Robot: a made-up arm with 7 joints.
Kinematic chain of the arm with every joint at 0, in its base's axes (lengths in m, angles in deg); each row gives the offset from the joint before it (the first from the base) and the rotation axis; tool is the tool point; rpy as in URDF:
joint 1: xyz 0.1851 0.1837 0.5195 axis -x
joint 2: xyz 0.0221 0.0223 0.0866 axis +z
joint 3: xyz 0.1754 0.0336 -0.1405 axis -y
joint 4: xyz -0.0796 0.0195 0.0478 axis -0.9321 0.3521 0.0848
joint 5: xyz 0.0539 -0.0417 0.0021 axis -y
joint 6: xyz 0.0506 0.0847 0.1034 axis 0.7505 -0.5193 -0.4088
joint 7: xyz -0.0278 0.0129 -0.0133 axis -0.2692 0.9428 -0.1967
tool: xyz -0.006 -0.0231 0.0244 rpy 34 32.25 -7.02
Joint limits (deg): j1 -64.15..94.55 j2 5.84..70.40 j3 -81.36..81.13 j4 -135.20..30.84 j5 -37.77..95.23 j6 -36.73..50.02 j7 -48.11..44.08
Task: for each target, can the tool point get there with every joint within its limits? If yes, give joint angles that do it. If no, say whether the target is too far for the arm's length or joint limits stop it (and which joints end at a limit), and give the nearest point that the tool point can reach.
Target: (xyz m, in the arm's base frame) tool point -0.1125 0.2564 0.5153
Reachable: no: joint limits stop it (at a limit: joint 2, joint 4, joint 6) | nearest point 0.0768 0.2934 0.5132 | short by 0.193 m
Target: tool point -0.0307 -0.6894 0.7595
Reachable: no: too far | nearest point 0.1820 -0.0268 0.4381 | short by 0.767 m
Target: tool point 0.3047 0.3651 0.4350
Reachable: yes | joints 50.09 17.00 11.78 17.85 9.47 15.63 36.18
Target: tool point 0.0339 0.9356 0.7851
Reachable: no: too far | nearest point 0.1940 0.5393 0.6451 | short by 0.450 m
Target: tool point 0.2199 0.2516 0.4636
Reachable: yes | joints 61.54 28.96 -6.07 -86.10 79.08 20.58 -0.52
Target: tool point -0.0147 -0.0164 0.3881
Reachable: no: joint limits stop it (at a limit: joint 1, joint 2, joint 3, joint 4, joint 6, joint 7) | nearest point 0.0955 0.0337 0.4201 | short by 0.125 m
